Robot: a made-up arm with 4 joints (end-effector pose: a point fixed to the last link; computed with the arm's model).
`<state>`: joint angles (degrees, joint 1 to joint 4).
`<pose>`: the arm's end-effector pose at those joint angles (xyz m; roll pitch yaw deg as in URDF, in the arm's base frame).
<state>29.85 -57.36 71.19 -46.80</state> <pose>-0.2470 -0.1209 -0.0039 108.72 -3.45 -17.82</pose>
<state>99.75 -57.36 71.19 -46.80</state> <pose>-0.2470 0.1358 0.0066 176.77 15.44 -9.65</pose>
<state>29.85 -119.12 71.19 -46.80</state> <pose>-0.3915 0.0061 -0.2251 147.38 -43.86 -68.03</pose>
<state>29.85 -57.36 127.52 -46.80</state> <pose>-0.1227 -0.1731 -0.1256 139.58 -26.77 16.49</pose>
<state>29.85 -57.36 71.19 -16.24</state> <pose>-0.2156 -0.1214 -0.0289 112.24 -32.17 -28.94</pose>
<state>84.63 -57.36 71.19 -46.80</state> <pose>-0.2470 0.0846 -0.0227 161.50 12.41 -13.34</pose>
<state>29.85 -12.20 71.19 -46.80</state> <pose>-0.0293 -0.1342 0.0193 104.01 35.20 4.20</pose>
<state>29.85 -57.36 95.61 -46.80</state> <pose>-0.2045 -0.1627 -0.0593 123.49 -11.31 -1.77</pose>
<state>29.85 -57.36 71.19 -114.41</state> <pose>-0.2545 -0.1470 0.0765 127.61 58.34 16.60</pose>
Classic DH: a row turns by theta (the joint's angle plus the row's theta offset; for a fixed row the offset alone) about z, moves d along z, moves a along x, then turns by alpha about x. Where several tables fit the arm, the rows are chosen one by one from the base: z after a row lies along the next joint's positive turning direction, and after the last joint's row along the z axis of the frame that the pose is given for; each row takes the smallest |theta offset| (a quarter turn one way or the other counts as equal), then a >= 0, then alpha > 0; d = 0 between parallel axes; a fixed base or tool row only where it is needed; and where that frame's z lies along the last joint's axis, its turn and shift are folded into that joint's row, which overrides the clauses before.
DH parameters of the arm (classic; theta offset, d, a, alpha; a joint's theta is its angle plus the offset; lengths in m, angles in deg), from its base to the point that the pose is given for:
base (fixed): 90 0.185 0 90
joint 1: -90 -0.106 0.352 -90
joint 2: 0 -0.114 -0.08 90
joint 3: 90 0.206 0.114 -90
joint 4: -60.07 0 -0.0762 0
tool (fixed): -29.93 0.136 0 0

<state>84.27 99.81 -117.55 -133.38</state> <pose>-0.2916 0.5362 0.0504 14.74 -23.02 -35.21</pose>
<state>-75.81 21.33 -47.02 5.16</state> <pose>0.0720 -0.2741 0.0813 -124.13 9.40 -23.64</pose>
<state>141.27 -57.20 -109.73 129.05</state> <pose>0.0840 0.1025 0.2884 28.17 -33.92 70.78</pose>
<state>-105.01 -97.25 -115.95 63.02</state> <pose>-0.1190 -0.1350 0.2298 155.23 -13.53 40.65</pose>
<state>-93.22 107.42 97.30 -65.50</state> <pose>0.0606 -0.5392 0.4848 6.25 6.22 -172.38</pose>
